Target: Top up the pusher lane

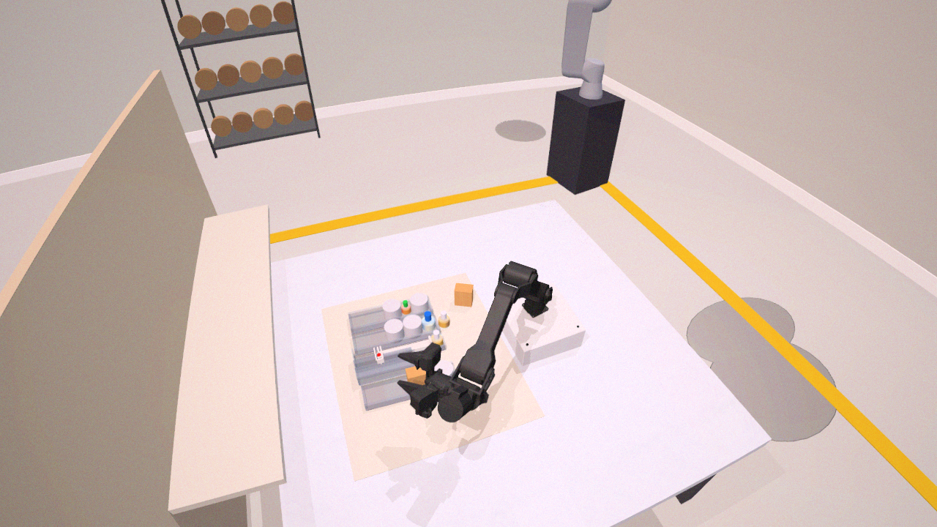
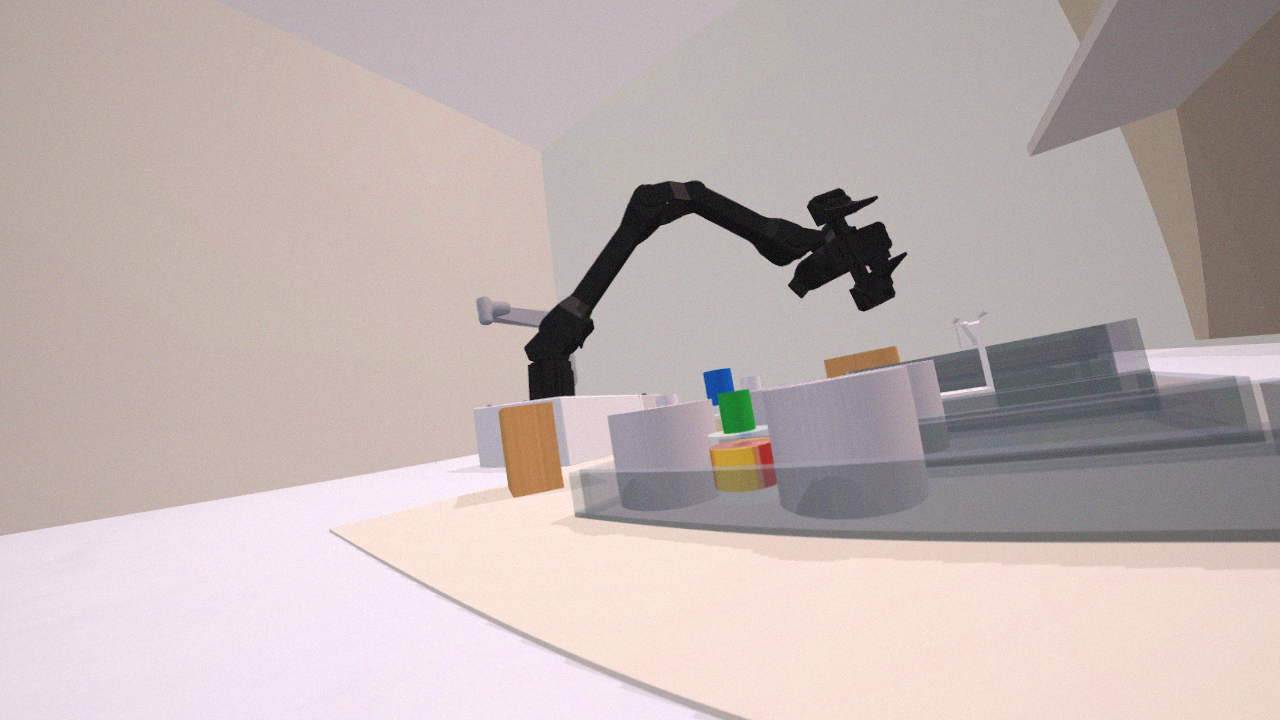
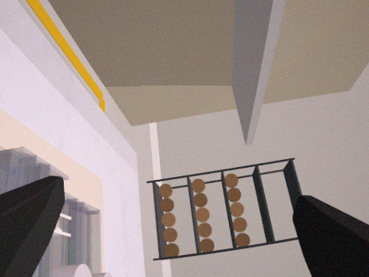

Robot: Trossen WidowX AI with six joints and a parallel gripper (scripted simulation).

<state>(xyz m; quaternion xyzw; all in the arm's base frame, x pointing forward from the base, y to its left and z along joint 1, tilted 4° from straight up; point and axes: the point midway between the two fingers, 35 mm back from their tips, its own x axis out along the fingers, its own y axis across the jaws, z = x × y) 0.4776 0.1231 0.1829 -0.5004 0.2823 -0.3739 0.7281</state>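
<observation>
My gripper tip is now 190 mm to the left of the red mark and 160 mm above it. Round my gripper tip: sprung lane 220 mm below, 190 mm to the right, 40 mm behind.
</observation>
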